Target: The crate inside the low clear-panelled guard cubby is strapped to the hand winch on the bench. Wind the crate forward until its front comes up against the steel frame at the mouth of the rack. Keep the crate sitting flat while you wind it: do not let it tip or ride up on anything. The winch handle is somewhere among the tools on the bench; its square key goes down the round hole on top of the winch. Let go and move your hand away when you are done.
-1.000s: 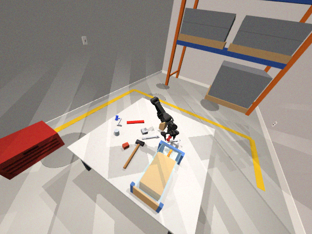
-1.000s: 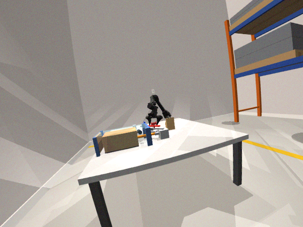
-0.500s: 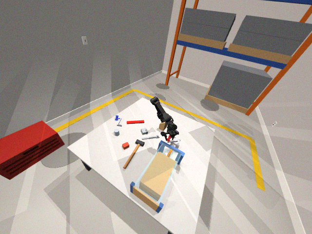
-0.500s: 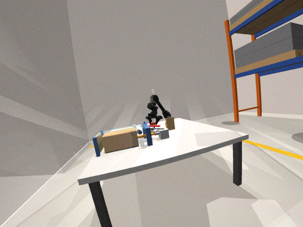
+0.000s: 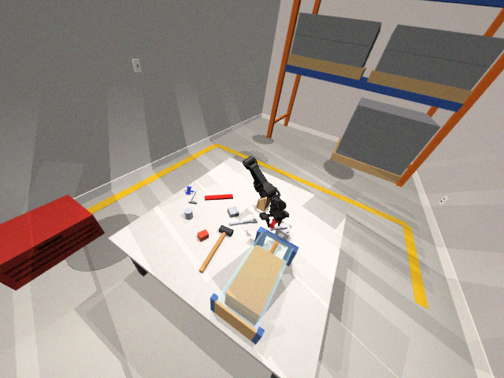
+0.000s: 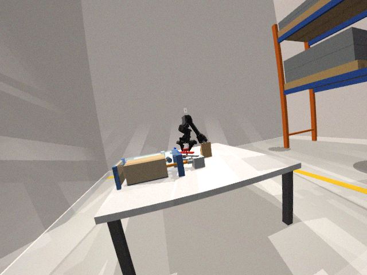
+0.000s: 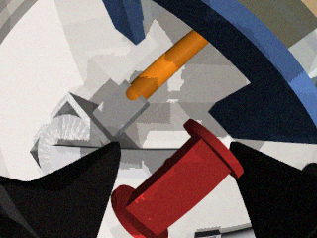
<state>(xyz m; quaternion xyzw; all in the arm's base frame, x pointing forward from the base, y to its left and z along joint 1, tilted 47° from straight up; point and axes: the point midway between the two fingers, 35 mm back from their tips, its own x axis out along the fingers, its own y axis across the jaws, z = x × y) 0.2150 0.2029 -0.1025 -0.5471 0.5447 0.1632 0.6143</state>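
My gripper tip is now 1 cm past the red knob and 1 cm to the left of it. Also, from my gripper tip: grey hand winch: 10 cm behind, 4 cm to the left, 10 cm below; then frame: 7 cm ahead, 7 cm to the left, 3 cm below; then red-knobbed winch handle: 4 cm behind, 1 cm to the left, 3 cm below.
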